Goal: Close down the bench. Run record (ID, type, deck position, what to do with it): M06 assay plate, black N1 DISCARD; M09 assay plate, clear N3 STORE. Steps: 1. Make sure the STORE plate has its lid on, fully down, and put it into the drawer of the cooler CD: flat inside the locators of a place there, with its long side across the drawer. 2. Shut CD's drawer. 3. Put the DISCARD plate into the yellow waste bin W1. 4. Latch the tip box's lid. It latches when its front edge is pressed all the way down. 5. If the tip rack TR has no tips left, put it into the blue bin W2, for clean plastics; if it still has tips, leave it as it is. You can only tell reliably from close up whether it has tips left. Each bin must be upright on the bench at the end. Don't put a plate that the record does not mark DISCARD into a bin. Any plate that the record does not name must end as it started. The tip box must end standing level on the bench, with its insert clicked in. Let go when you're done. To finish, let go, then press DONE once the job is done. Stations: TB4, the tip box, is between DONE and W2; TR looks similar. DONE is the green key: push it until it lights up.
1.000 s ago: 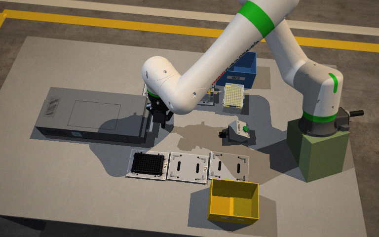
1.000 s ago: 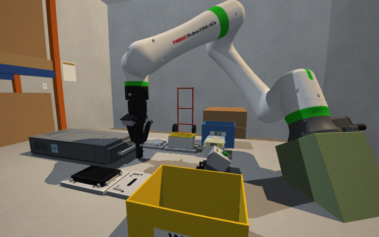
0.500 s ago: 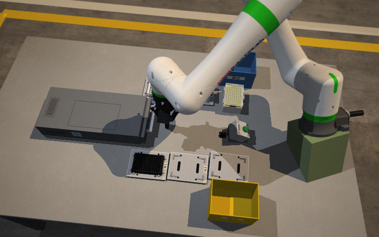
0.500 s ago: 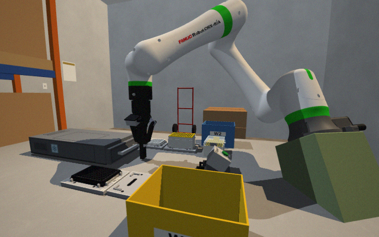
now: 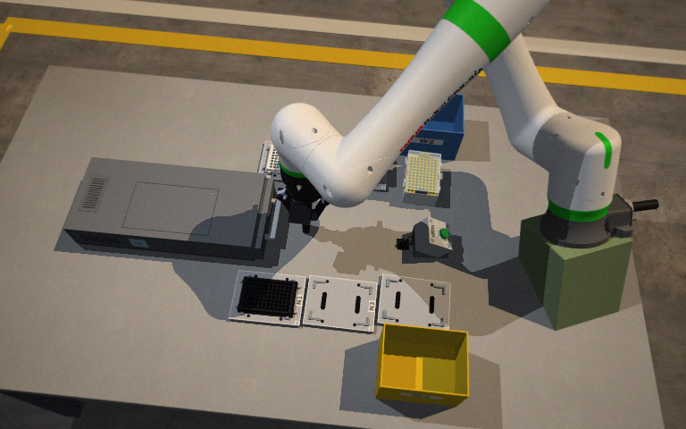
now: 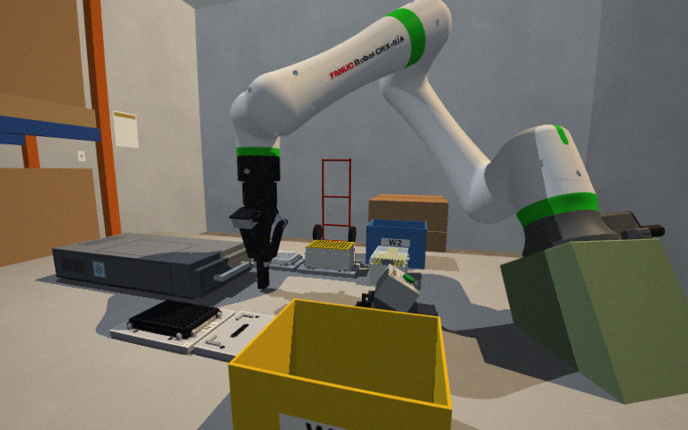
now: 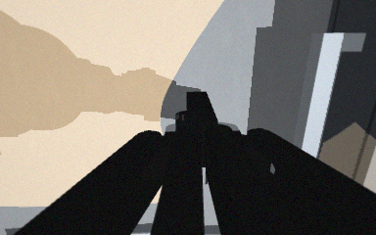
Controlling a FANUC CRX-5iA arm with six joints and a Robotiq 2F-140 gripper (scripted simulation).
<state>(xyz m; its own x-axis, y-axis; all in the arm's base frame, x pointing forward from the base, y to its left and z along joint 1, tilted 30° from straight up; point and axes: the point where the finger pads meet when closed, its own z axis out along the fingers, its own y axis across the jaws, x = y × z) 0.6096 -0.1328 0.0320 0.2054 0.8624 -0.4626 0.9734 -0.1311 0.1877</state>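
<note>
The black assay plate lies 10 cm ahead of my hand, 17 cm to the left of it and 2 cm below it. Round my hand: tip rack TR 15 cm behind, 17 cm to the right, 1 cm above; then cooler drawer 22 cm ahead, 5 cm to the right; then white gridded plate 2 cm ahead, 20 cm to the right, 2 cm below.
</note>
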